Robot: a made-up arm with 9 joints. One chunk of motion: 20 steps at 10 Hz.
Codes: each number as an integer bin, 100 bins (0 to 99) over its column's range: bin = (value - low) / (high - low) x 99, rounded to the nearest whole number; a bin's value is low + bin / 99 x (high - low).
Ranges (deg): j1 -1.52..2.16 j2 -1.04..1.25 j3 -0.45..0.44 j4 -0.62..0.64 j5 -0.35..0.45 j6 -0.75..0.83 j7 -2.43..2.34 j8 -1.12..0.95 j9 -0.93..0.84
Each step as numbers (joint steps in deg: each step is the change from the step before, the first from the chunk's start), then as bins.
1 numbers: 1.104 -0.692 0.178 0.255 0.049 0.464 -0.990 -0.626 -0.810
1 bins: 71 15 70 69 49 76 30 24 7
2 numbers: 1.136 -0.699 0.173 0.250 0.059 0.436 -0.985 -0.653 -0.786
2 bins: 71 15 69 68 51 74 30 22 8
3 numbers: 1.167 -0.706 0.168 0.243 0.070 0.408 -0.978 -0.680 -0.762
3 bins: 72 14 69 68 52 73 30 21 9
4 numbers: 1.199 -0.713 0.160 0.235 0.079 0.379 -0.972 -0.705 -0.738
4 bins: 73 14 68 67 53 71 30 20 11
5 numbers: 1.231 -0.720 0.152 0.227 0.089 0.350 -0.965 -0.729 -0.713
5 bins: 74 14 67 67 54 69 30 19 12
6 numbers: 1.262 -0.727 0.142 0.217 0.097 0.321 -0.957 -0.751 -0.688
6 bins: 75 14 66 66 55 67 31 18 14
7 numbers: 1.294 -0.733 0.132 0.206 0.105 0.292 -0.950 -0.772 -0.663
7 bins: 76 13 65 65 56 65 31 17 15
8 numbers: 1.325 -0.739 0.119 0.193 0.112 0.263 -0.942 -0.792 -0.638
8 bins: 77 13 63 64 57 63 31 16 16
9 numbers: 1.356 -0.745 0.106 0.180 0.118 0.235 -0.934 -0.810 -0.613
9 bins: 77 13 62 63 58 62 31 15 18
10 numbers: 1.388 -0.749 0.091 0.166 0.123 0.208 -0.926 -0.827 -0.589
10 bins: 78 13 60 62 59 60 31 14 19
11 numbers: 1.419 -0.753 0.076 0.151 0.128 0.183 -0.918 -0.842 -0.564
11 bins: 79 12 59 61 59 58 31 13 20
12 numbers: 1.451 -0.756 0.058 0.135 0.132 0.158 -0.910 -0.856 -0.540
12 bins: 80 12 57 59 60 57 32 13 22
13 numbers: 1.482 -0.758 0.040 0.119 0.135 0.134 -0.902 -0.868 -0.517
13 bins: 81 12 55 58 60 55 32 12 23
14 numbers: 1.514 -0.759 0.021 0.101 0.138 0.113 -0.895 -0.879 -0.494
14 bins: 82 12 52 57 60 54 32 12 24
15 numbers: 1.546 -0.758 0.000 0.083 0.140 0.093 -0.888 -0.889 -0.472
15 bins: 82 12 50 55 61 53 32 11 26
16 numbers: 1.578 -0.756 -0.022 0.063 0.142 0.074 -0.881 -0.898 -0.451
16 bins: 83 12 48 54 61 52 32 11 27
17 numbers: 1.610 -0.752 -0.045 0.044 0.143 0.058 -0.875 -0.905 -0.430
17 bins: 84 12 45 52 61 51 32 10 28
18 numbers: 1.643 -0.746 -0.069 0.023 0.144 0.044 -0.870 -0.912 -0.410
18 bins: 85 13 42 51 61 50 32 10 29
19 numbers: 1.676 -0.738 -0.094 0.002 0.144 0.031 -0.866 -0.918 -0.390
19 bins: 86 13 40 49 61 49 32 10 30
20 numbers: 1.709 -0.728 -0.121 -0.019 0.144 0.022 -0.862 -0.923 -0.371
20 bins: 87 13 37 47 61 48 33 9 31
